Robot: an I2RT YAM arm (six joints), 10 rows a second.
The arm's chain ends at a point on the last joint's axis. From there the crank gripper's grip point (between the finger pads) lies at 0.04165 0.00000 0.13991 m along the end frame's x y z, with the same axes.
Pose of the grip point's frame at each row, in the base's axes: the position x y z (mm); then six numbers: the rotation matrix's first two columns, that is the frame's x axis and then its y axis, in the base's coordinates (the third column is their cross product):
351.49, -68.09, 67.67, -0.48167, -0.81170, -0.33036, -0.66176, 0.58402, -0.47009
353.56, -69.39, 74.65, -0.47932, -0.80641, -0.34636, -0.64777, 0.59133, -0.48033
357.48, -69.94, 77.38, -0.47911, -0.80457, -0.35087, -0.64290, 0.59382, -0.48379
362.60, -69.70, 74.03, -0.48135, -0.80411, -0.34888, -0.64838, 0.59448, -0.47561
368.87, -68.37, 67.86, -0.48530, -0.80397, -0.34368, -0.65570, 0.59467, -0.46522
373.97, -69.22, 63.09, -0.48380, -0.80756, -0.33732, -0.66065, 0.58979, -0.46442
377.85, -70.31, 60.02, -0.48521, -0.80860, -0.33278, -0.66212, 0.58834, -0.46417
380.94, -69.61, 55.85, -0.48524, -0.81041, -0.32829, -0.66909, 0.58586, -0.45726
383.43, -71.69, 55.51, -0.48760, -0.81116, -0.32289, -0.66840, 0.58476, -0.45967
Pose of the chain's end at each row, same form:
291.17, -33.19, 195.94, -0.48167, -0.81170, -0.33036, -0.66176, 0.58402, -0.47009
290.68, -34.98, 201.82, -0.47932, -0.80641, -0.34636, -0.64777, 0.59133, -0.48033
293.83, -35.56, 204.17, -0.47911, -0.80457, -0.35087, -0.64290, 0.59382, -0.48379
300.12, -35.83, 201.54, -0.48135, -0.80411, -0.34888, -0.64838, 0.59448, -0.47561
308.16, -34.83, 196.31, -0.48530, -0.80397, -0.34368, -0.65570, 0.59467, -0.46522
313.81, -35.33, 191.71, -0.48380, -0.80756, -0.33732, -0.66065, 0.58979, -0.46442
318.15, -35.95, 188.73, -0.48521, -0.80860, -0.33278, -0.66212, 0.58834, -0.46417
322.39, -35.55, 185.16, -0.48524, -0.81041, -0.32829, -0.66909, 0.58586, -0.45726
325.15, -36.74, 184.71, -0.48760, -0.81116, -0.32289, -0.66840, 0.58476, -0.45967

